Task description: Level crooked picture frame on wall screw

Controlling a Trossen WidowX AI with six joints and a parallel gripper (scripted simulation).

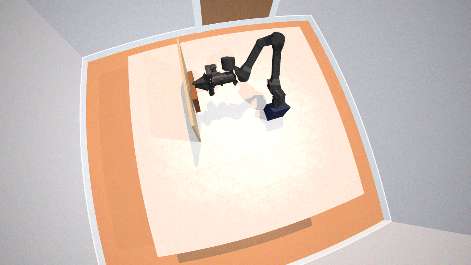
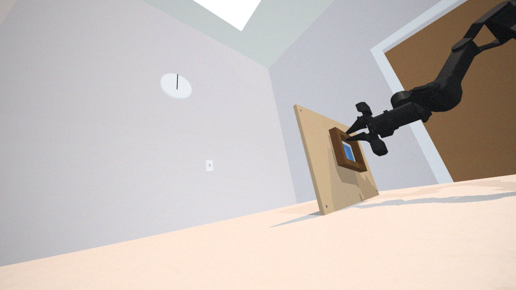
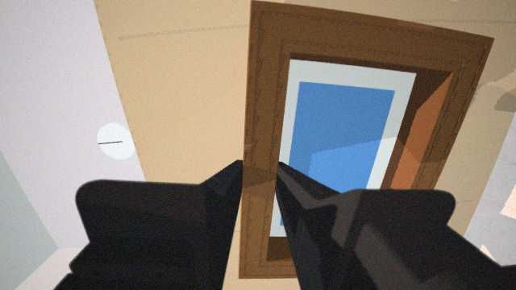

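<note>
Right now my gripper tip is 10 mm short of the brown wooden picture frame, 10 mm to the right of it and 50 mm above it. Round my gripper tip: tan wall board (20 mm ahead, 10 mm to the right, 70 mm below).
</note>
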